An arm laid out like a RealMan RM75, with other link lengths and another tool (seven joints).
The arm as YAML. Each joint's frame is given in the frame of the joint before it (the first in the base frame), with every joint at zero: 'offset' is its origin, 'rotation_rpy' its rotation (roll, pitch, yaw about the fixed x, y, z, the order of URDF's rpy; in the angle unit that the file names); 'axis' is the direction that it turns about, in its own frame. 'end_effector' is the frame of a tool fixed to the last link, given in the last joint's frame.
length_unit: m
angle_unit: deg
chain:
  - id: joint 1
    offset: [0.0, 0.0, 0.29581]
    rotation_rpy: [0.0, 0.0, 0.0]
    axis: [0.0, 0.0, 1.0]
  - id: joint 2
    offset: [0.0, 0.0, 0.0]
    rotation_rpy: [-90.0, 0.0, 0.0]
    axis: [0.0, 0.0, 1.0]
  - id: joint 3
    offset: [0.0, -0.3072, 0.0]
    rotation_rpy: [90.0, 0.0, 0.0]
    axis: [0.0, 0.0, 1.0]
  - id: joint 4
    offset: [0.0, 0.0, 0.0]
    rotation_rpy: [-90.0, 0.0, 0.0]
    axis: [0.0, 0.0, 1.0]
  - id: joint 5
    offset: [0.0, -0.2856, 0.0]
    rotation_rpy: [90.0, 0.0, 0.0]
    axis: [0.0, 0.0, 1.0]
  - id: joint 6
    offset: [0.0, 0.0, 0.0]
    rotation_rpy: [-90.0, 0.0, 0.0]
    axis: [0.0, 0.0, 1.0]
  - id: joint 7
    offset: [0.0, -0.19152, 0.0]
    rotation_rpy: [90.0, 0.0, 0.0]
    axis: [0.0, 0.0, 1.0]
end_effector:
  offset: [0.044, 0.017, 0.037]
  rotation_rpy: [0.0, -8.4, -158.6]
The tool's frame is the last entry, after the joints.
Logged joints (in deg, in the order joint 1, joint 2, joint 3, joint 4, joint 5, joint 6, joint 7), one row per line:
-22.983 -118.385 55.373 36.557 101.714 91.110 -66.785
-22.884 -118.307 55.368 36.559 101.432 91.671 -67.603
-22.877 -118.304 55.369 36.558 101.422 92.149 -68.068
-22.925 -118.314 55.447 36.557 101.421 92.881 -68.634
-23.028 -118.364 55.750 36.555 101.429 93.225 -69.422
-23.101 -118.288 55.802 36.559 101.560 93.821 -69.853
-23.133 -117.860 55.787 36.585 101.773 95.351 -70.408
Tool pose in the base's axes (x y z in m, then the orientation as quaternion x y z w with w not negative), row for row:
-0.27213 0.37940 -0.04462 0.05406 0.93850 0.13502 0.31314
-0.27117 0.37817 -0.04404 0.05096 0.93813 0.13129 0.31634
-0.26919 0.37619 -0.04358 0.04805 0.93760 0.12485 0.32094
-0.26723 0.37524 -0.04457 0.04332 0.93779 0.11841 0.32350
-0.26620 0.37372 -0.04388 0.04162 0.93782 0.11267 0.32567
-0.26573 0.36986 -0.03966 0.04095 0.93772 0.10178 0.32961
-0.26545 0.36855 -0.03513 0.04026 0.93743 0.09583 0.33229
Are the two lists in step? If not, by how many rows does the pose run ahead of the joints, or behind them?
The pose runs 1 row ahead of the joints: the pose in row i belongs to the joints in row i + 1.
